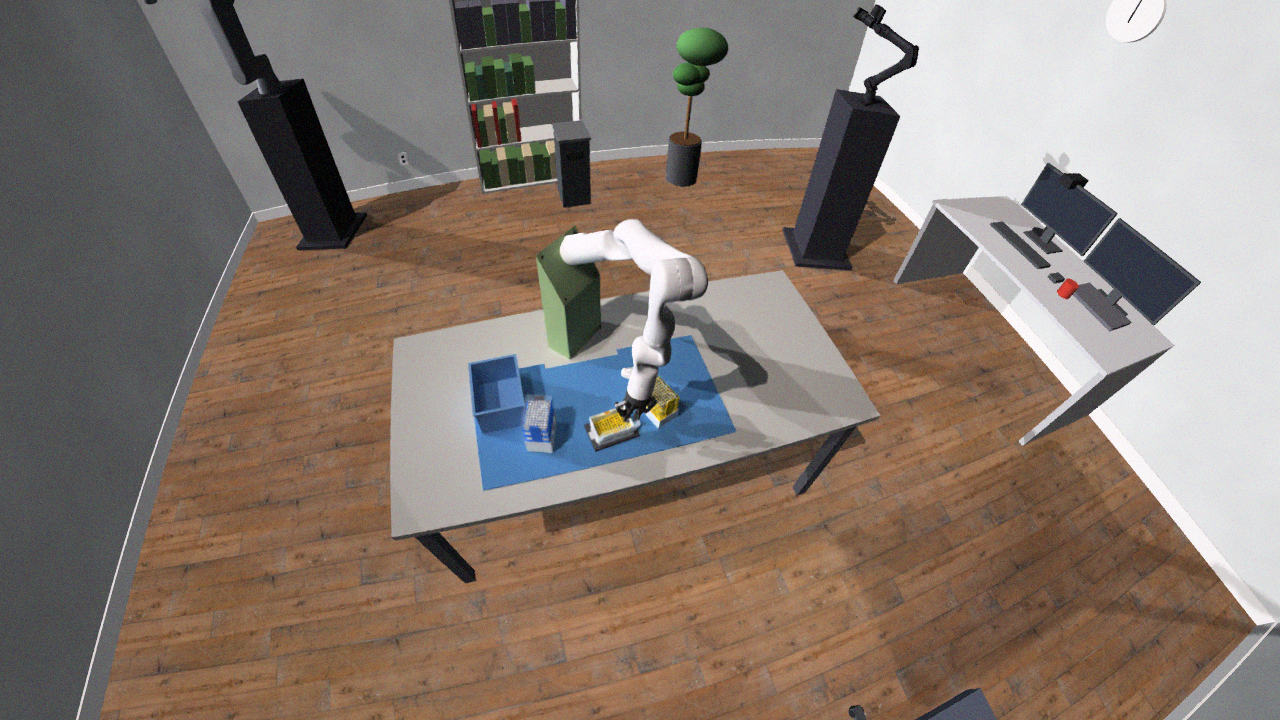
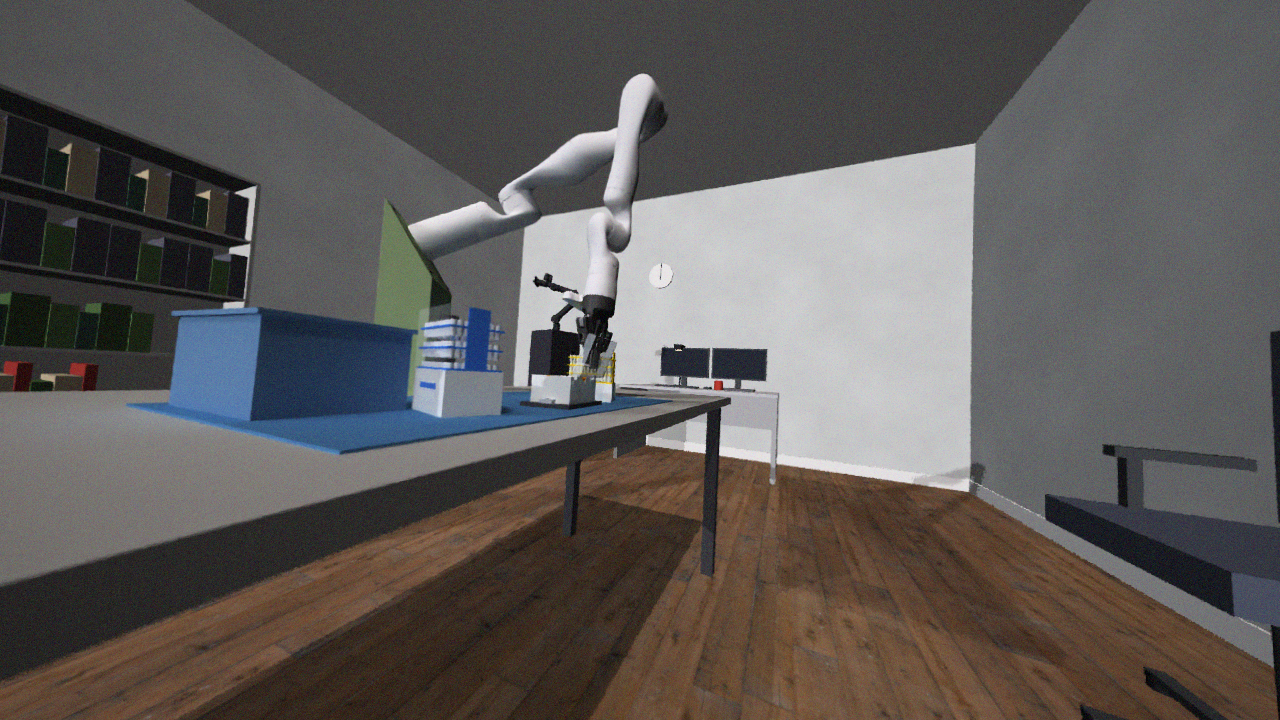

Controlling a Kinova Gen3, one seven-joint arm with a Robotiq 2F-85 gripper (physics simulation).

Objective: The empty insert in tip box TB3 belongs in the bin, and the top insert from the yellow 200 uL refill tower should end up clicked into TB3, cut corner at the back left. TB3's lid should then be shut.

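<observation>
Tip box TB3 point(image 1: 613, 429) point(image 2: 556, 390) stands on the blue mat point(image 1: 582, 385), a white box with a yellow insert point(image 1: 610, 422) showing in its top. The yellow refill tower point(image 1: 663, 407) point(image 2: 609, 383) stands just to its right. My gripper point(image 1: 632, 410) point(image 2: 592, 362) points down at the back right edge of TB3, between the box and the yellow tower. Its fingers are slightly apart with nothing between them. I cannot make out how the lid of TB3 stands. The blue bin point(image 1: 490, 415) point(image 2: 286, 362) stands at the left of the mat.
A blue refill tower point(image 1: 539, 425) point(image 2: 457, 350) stands between the bin and TB3. The arm's green pedestal point(image 1: 567, 305) is at the back of the grey table point(image 1: 787, 357). Pillars, a bookshelf, a plant and a desk stand around the room.
</observation>
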